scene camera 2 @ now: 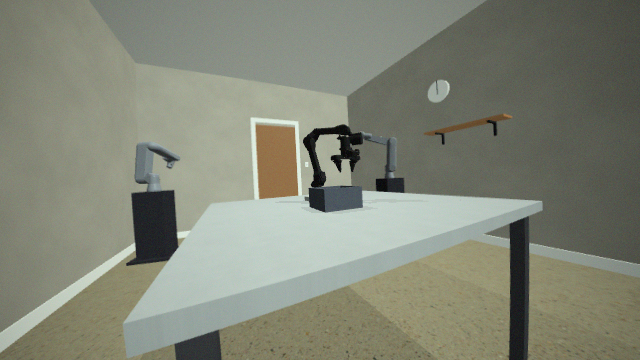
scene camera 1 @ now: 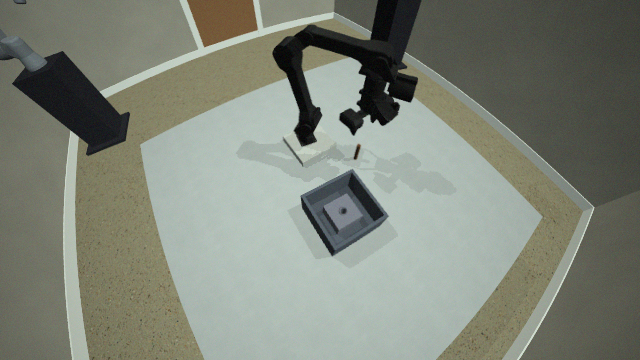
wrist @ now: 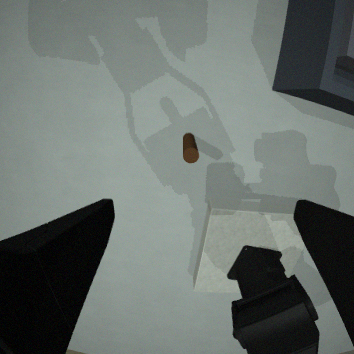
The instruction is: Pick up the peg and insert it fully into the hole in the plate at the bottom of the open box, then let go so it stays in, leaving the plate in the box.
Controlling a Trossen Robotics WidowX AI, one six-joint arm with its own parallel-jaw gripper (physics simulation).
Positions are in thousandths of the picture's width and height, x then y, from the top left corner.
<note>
I see my gripper (scene camera 1: 566, 357), a grey-blue box (scene camera 1: 585, 599) and a pale square plate (scene camera 1: 535, 593).
The grey-blue box also shows in scene camera 2 (scene camera 2: 520, 551). My gripper is seen too in the wrist view (wrist: 583, 592). Scene camera 2 misses the pale square plate, which is hidden by the grey-blue box.
</note>
